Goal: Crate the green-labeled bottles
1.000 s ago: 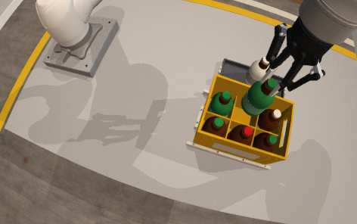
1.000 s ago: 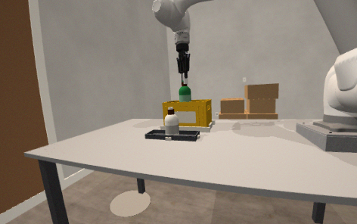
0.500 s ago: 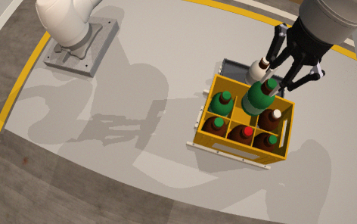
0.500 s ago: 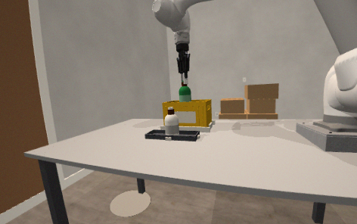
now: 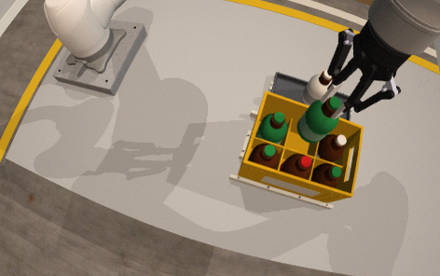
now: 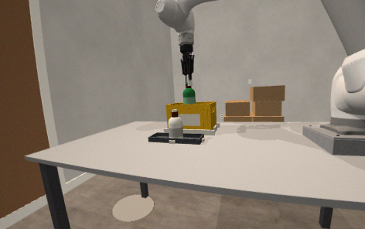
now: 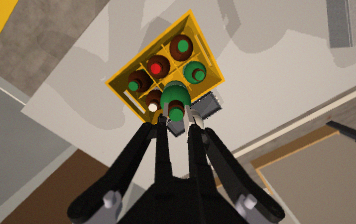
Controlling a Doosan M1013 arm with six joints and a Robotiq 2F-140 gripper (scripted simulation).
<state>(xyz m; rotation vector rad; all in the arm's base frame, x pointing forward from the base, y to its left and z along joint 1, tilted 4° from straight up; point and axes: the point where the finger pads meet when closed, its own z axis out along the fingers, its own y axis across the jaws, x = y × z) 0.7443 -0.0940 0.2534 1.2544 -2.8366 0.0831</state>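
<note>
Now: hand 4 cm to the left of the yellow crate and 23 cm above it. From my hand the other things lie so: red-capped bottle (9 cm to the right, 23 cm below); brown bottle (8 cm ahead, 23 cm below); white-labeled bottle (2 cm ahead, 18 cm to the left, 23 cm below).
</note>
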